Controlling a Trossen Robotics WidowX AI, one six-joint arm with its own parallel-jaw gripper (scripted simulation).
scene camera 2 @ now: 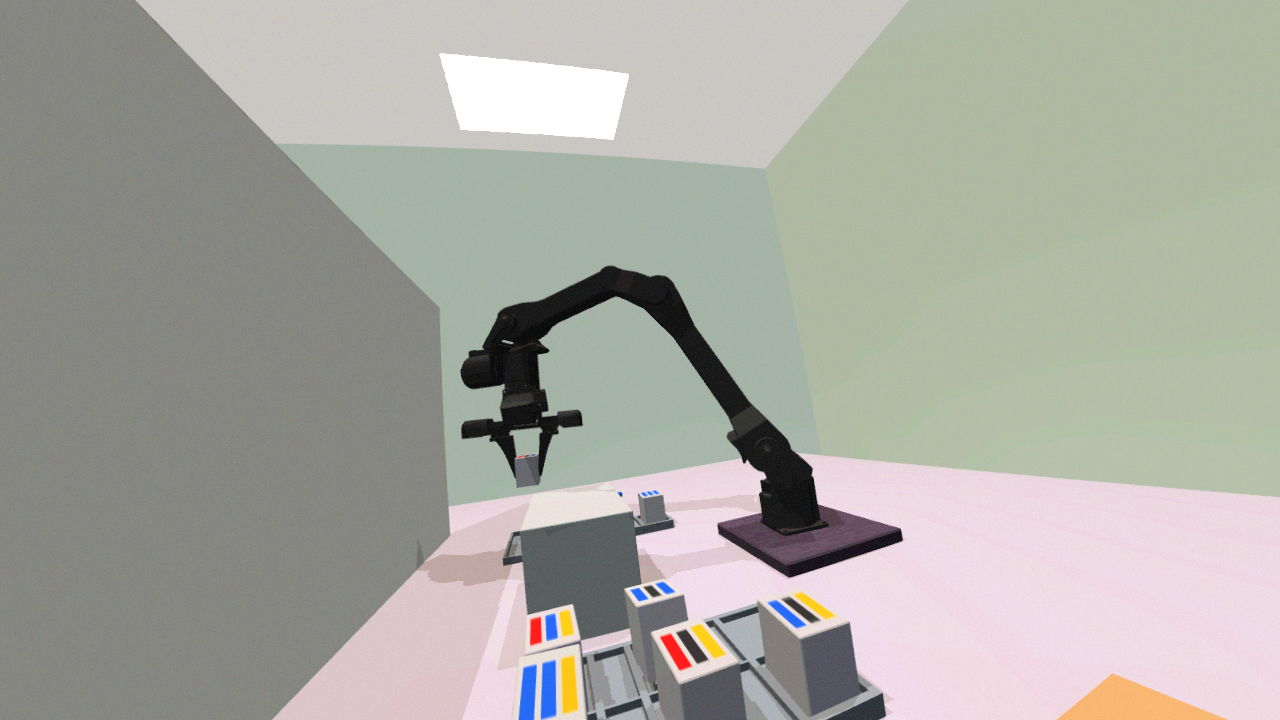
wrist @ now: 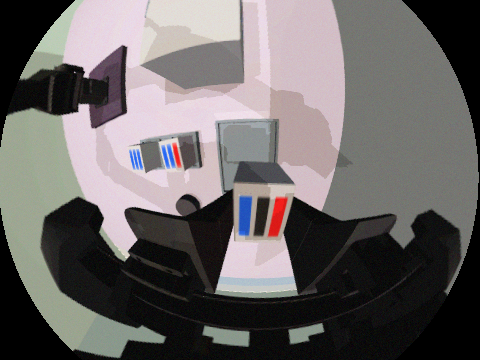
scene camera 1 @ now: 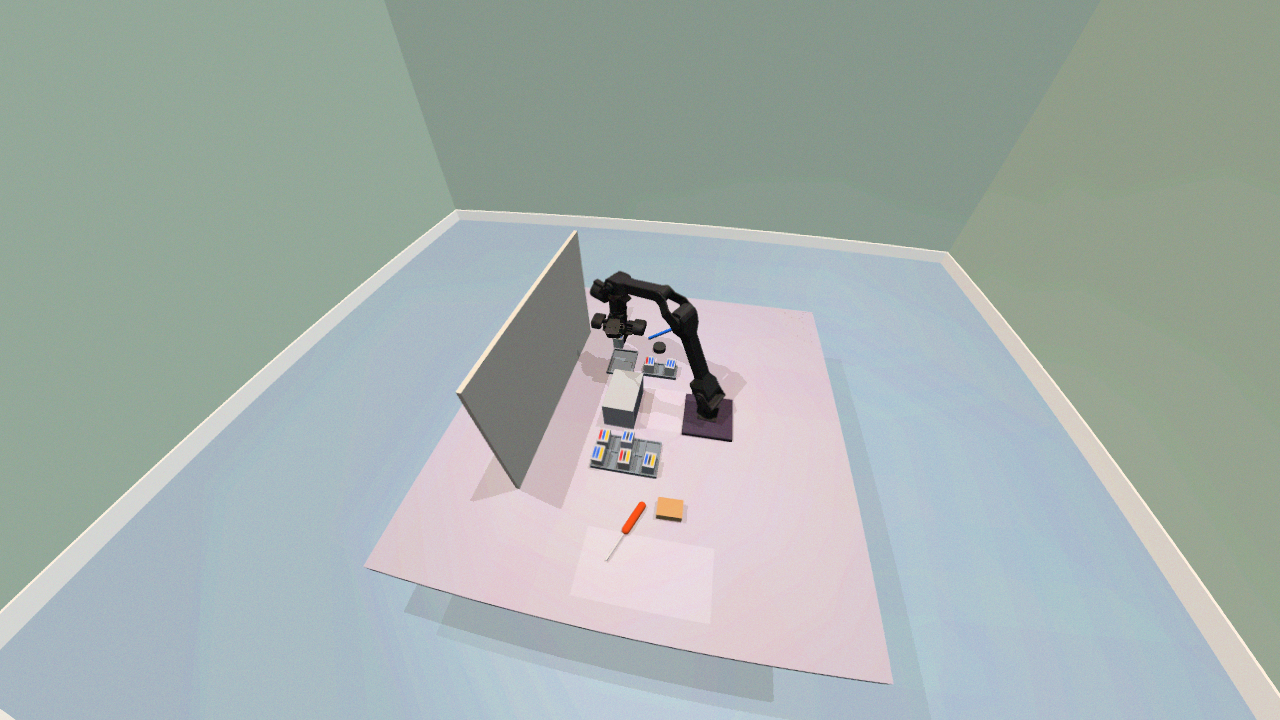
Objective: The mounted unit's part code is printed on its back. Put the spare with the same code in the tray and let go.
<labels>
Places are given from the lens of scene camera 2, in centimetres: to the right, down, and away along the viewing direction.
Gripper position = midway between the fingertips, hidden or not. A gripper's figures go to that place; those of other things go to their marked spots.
my gripper (scene camera 2: 528,477): -18, 19, 57
mounted unit (scene camera 2: 578,546): -5, 16, 30
wall panel (scene camera 2: 229,439): -28, 5, 22
</labels>
